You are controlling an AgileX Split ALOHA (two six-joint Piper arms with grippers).
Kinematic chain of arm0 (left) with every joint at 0, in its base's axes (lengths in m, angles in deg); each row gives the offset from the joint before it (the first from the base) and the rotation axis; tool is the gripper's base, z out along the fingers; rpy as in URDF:
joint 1: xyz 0 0 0.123 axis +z
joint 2: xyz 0 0 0 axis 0.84 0.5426 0
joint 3: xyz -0.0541 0.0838 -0.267 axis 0.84 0.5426 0
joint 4: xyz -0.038 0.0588 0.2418 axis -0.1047 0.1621 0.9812
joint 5: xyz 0 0 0 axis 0.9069 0.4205 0.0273
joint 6: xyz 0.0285 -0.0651 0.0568 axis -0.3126 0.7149 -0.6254
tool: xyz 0 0 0 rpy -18.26 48.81 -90.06
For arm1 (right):
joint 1: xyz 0 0 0.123 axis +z
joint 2: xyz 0 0 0 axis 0.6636 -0.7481 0
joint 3: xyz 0.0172 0.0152 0.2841 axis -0.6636 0.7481 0
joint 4: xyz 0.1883 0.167 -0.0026 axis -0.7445 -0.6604 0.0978
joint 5: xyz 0 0 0 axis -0.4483 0.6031 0.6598
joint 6: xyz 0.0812 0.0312 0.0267 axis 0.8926 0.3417 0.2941
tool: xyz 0 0 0 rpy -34.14 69.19 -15.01
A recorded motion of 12 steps. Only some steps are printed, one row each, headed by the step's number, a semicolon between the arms.
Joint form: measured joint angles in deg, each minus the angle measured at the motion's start. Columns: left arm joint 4, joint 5, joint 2, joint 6, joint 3, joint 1; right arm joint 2, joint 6, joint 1, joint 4, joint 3, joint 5.
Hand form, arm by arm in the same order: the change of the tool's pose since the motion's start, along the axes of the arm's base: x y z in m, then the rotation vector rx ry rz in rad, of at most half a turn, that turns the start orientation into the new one. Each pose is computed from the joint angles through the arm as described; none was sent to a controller.
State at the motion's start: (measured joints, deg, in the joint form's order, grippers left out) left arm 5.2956 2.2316 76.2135 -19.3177 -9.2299 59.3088; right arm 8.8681 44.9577 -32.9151 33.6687 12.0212 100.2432
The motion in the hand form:
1: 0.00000 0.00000 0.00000 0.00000 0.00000 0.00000; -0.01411 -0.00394 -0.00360 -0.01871 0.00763 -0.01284
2: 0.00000 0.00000 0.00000 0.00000 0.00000 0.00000; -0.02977 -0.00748 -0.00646 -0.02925 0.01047 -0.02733
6: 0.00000 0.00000 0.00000 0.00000 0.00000 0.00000; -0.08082 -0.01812 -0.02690 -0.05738 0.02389 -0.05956
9: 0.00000 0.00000 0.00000 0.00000 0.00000 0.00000; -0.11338 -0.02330 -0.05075 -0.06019 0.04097 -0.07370
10: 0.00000 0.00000 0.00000 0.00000 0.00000 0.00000; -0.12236 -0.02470 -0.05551 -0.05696 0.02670 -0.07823
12: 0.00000 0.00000 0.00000 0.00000 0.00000 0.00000; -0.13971 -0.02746 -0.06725 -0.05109 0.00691 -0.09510
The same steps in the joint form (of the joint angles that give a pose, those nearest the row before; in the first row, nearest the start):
1: 0.00 0.00 0.00 0.00 0.00 0.00; 2.75 0.95 0.00 1.20 3.18 0.05
2: 0.00 0.00 0.00 0.00 0.00 0.00; 5.95 1.94 0.00 1.97 6.46 0.13
6: 0.00 0.00 0.00 0.00 0.00 0.00; 16.44 4.11 0.00 3.87 18.33 -0.44
9: 0.00 0.00 0.00 0.00 0.00 0.00; 23.13 4.89 0.00 3.98 27.32 -1.83
10: 0.00 0.00 0.00 0.00 0.00 0.00; 25.54 5.08 0.00 3.97 29.56 -2.52
12: 0.00 0.00 0.00 0.00 0.00 0.00; 30.18 5.97 0.00 4.02 34.16 -3.73

